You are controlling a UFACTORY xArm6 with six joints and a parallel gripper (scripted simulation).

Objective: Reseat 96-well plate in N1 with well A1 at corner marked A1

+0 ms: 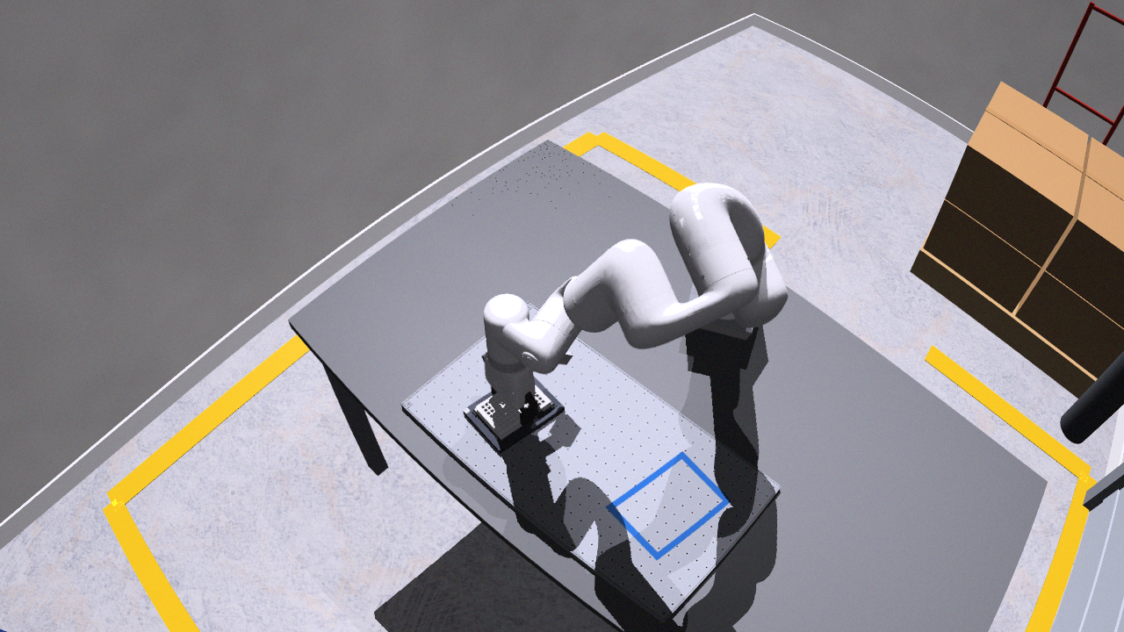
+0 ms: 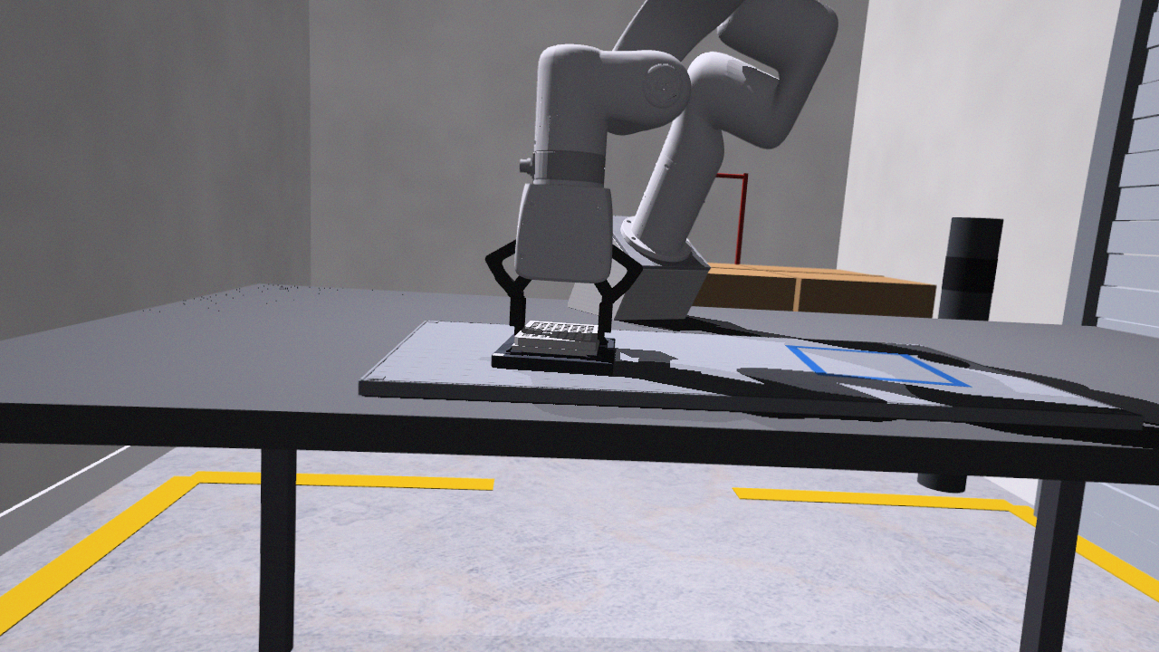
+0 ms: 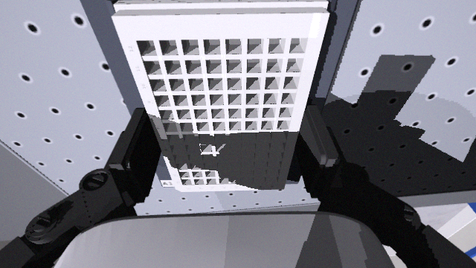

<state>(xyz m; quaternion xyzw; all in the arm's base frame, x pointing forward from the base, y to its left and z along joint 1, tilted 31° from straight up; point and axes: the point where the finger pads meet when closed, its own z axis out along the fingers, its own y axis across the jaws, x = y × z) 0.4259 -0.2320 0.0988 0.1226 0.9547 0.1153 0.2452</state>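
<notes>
Right now my hand is 1 cm above the white 96-well plate. The rest, counted from my hand: A1 label: 6 cm ahead, 7 cm to the right, 2 cm below; plate nest N1: 3 cm below.
</notes>
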